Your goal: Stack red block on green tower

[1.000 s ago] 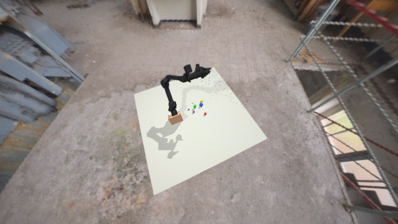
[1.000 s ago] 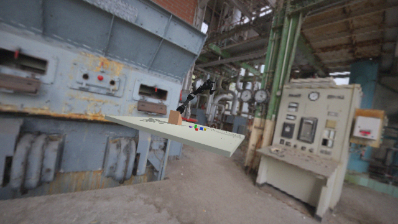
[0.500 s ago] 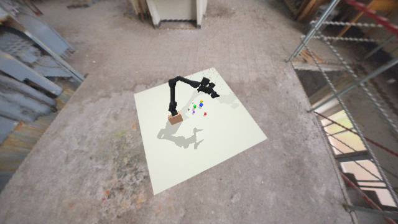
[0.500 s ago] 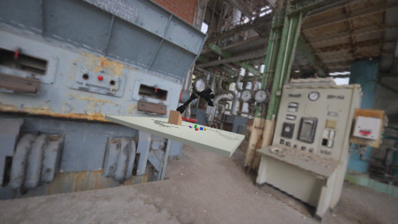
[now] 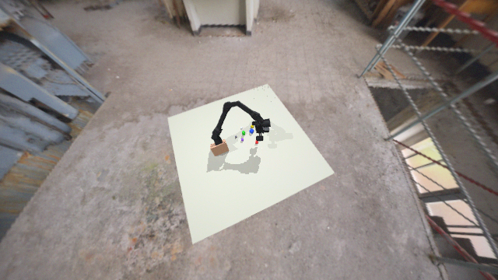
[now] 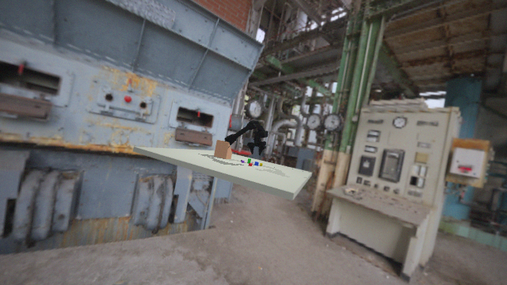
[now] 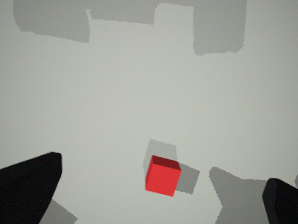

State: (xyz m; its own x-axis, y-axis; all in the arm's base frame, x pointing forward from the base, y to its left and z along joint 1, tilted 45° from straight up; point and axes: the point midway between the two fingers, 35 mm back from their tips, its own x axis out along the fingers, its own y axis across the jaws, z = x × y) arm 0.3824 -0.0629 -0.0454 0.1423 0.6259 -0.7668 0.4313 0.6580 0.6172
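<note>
Now: the red block 100 mm below my gripper tip, 40 mm behind it and 10 mm to the left of it. Round my gripper tip: yellow block (200 mm to the left, 100 mm below); then purple block (160 mm behind, 100 mm below, 90 mm to the left); then blue block (150 mm to the left, 90 mm below, 30 mm behind).
</note>
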